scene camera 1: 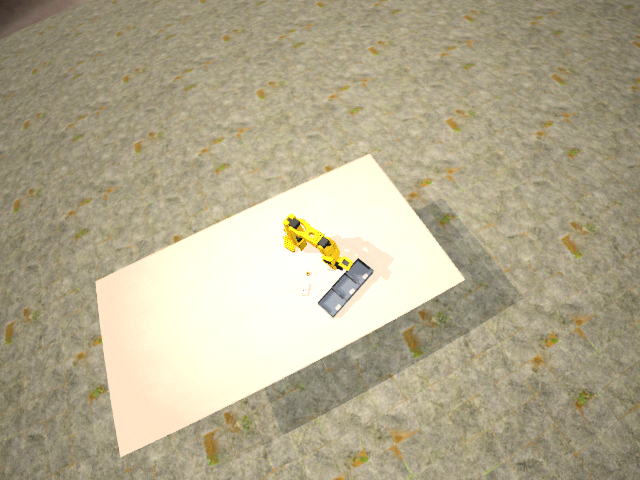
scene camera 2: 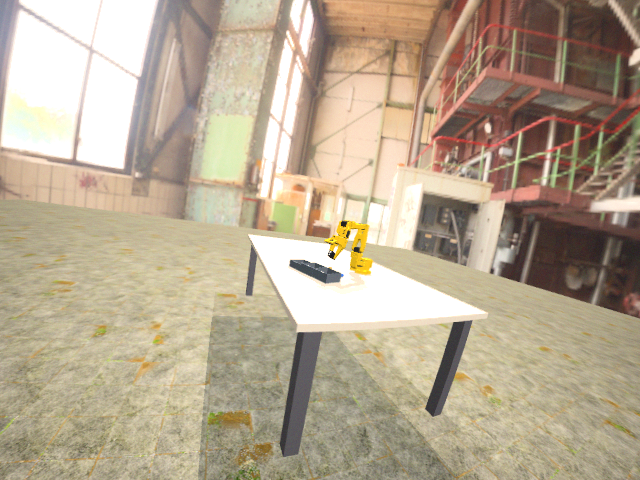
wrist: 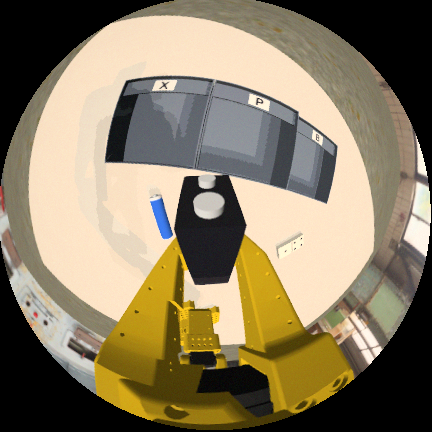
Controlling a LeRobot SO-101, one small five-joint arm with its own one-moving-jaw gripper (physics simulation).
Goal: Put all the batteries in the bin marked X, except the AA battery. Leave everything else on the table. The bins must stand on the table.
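Frame: origin at the arm's base, x ahead, y left, z up, level; millimetres.
Seen in the pictures: end effector, tool point: (scene camera 2: 333,257) (wrist: 191,237); arm's base, origin of the base link: (scene camera 1: 297,245) (scene camera 2: 356,271) (wrist: 198,308).
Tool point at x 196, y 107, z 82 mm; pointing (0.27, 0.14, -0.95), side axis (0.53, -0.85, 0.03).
Observation:
Pixels of each thing's middle, then the offset from my tool point to it. "*": a spot on its surface instead. Level surfaces: height alone.
- black block-shaped battery, body centre: (wrist: 208,237) dx +10, dy -4, dz +11 mm
- blue cylindrical battery, body centre: (wrist: 160,216) (scene camera 2: 340,276) dx -34, dy +25, dz -75 mm
- Bins P, surface spot: (wrist: 240,140) (scene camera 1: 345,287) * dx +78, dy -8, dz -75 mm
- B, surface spot: (wrist: 307,160) (scene camera 1: 331,305) * dx +119, dy -94, dz -75 mm
- table, its level: dz -82 mm
- white domino, body centre: (wrist: 290,245) (scene camera 1: 305,289) dx +9, dy -161, dz -78 mm
- small brass nut, body centre: (scene camera 1: 307,273) dx -50, dy -122, dz -78 mm
My gripper (wrist: 212,250) (scene camera 1: 338,266) (scene camera 2: 333,251) is shut on a black block-shaped battery (wrist: 209,230) with two round white terminals. It is held above the table, on the arm's side of the bins. The bin marked X (wrist: 159,122) (scene camera 1: 361,270) is at the left end of the bin row in the wrist view, up and left of the held battery. A blue cylindrical battery (wrist: 161,218) (scene camera 2: 341,275) lies on the table in front of bin X; its size label cannot be read. The inside of bin X shows no object in the wrist view.
Bins P (wrist: 240,140) (scene camera 1: 346,285) and B (wrist: 307,160) (scene camera 1: 332,301) join bin X in one row on the table (scene camera 1: 206,320) (scene camera 2: 361,304). A white domino (wrist: 290,245) (scene camera 1: 305,290) lies right of the gripper in the wrist view. A small brass nut (scene camera 1: 308,273) lies near the domino.

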